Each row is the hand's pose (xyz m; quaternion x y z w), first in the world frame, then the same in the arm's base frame.
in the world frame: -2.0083 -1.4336 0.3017 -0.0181 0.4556 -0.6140 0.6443
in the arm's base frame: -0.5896 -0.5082 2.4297 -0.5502 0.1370 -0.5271 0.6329
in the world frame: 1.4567 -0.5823 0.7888 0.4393 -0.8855 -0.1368 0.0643
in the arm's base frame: 1.5896 1.4087 0.2977 0.5667 -0.6413 0.2948 0.4251
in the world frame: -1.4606 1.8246 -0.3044 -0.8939 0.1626 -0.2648 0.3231
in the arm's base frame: -2.0755 0.2102 -0.4960 0.9621 0.2257 0.0834 0.1286
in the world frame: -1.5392 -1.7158 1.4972 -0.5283 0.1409 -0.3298 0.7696
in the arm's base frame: -0.1561 0.6145 2.9593 -0.8929 -0.1097 -0.0390 0.4349
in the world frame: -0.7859 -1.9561 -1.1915 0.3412 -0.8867 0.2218 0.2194
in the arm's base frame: 0.8284 -1.5623 1.4943 0.4567 -0.4725 0.6423 0.3944
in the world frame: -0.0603 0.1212 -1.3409 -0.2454 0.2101 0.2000 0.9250
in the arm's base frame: 0.1572 -0.7644 -0.4491 -0.6957 0.3144 0.3623 0.5347
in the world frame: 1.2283 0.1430 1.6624 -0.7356 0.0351 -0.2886 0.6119
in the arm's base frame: 0.8905 2.3322 0.2955 -0.9441 -0.2560 0.0267 0.2060
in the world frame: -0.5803 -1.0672 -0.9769 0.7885 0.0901 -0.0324 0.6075
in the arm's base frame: 0.4331 -1.0129 0.8461 0.2997 0.3685 0.0085 0.8800
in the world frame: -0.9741 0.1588 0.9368 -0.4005 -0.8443 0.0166 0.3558
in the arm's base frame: -0.7942 0.9293 1.0511 -0.2464 -0.7438 0.5918 0.1894
